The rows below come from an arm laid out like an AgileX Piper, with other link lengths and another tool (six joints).
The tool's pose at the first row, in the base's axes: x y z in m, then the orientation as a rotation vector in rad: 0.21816 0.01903 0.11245 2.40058 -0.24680 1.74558
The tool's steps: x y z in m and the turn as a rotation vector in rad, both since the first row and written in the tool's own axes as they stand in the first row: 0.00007 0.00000 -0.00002 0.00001 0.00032 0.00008; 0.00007 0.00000 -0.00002 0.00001 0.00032 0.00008; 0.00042 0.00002 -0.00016 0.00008 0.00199 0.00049; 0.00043 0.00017 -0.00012 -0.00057 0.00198 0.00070; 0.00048 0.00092 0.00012 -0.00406 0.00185 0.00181; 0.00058 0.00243 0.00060 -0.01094 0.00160 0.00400; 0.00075 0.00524 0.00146 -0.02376 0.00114 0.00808; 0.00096 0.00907 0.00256 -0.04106 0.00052 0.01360; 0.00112 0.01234 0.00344 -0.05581 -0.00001 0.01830; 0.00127 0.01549 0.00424 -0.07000 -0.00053 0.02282; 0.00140 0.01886 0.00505 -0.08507 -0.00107 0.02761
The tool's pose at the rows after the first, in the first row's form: 0.21816 0.01903 0.11252 2.40031 -0.24685 1.74599; 0.21816 0.01903 0.11252 2.40031 -0.24685 1.74599; 0.21814 0.01903 0.11290 2.39892 -0.24709 1.74813; 0.21814 0.01888 0.11290 2.39854 -0.24788 1.74786; 0.21821 0.01809 0.11290 2.39657 -0.25211 1.74630; 0.21834 0.01651 0.11290 2.39266 -0.26044 1.74322; 0.21854 0.01357 0.11290 2.38532 -0.27590 1.73744; 0.21875 0.00959 0.11290 2.37532 -0.29664 1.72959; 0.21887 0.00620 0.11289 2.36670 -0.31420 1.72283; 0.21894 0.00295 0.11290 2.35834 -0.33099 1.71627; 0.21896 -0.00052 0.11290 2.34937 -0.34870 1.70924
